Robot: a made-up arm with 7 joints. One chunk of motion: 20 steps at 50 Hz.
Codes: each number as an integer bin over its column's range. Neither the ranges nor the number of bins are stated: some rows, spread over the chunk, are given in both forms.
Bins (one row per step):
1: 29 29 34 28 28 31
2: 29 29 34 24 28 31
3: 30 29 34 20 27 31
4: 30 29 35 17 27 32
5: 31 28 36 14 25 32
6: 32 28 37 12 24 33
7: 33 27 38 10 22 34
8: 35 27 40 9 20 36
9: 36 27 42 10 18 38
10: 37 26 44 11 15 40
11: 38 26 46 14 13 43
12: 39 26 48 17 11 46
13: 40 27 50 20 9 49
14: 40 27 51 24 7 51
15: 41 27 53 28 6 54
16: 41 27 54 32 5 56
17: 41 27 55 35 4 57
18: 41 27 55 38 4 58
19: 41 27 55 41 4 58
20: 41 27 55 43 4 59
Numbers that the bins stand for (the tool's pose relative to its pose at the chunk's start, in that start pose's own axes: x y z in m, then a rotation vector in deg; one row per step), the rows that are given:
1: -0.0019 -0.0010 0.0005 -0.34 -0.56 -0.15
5: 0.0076 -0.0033 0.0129 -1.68 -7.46 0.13
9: 0.0314 -0.0057 0.0500 -2.07 -23.59 1.86
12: 0.0457 -0.0081 0.0871 -1.39 -39.71 4.16
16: 0.0552 -0.0057 0.1243 0.05 -53.52 7.03
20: 0.0552 -0.0057 0.1305 1.11 -55.83 7.89
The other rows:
2: -0.0019 -0.0010 0.0005 -0.72 -0.56 -0.15
3: 0.0029 -0.0010 0.0005 -1.11 -2.86 -0.15
4: 0.0029 -0.0010 0.0067 -1.39 -2.86 0.13
6: 0.0124 -0.0033 0.0190 -1.88 -9.77 0.42
7: 0.0171 -0.0057 0.0252 -2.07 -14.37 0.71
8: 0.0267 -0.0057 0.0376 -2.16 -18.98 1.28
10: 0.0362 -0.0081 0.0624 -1.97 -30.49 2.43
11: 0.0410 -0.0081 0.0748 -1.68 -35.10 3.29
13: 0.0505 -0.0057 0.0995 -1.11 -44.31 5.02
14: 0.0505 -0.0057 0.1057 -0.72 -48.92 5.59
15: 0.0552 -0.0057 0.1181 -0.34 -51.22 6.45
17: 0.0552 -0.0057 0.1305 0.34 -55.83 7.32
18: 0.0552 -0.0057 0.1305 0.63 -55.83 7.60
19: 0.0552 -0.0057 0.1305 0.91 -55.83 7.60

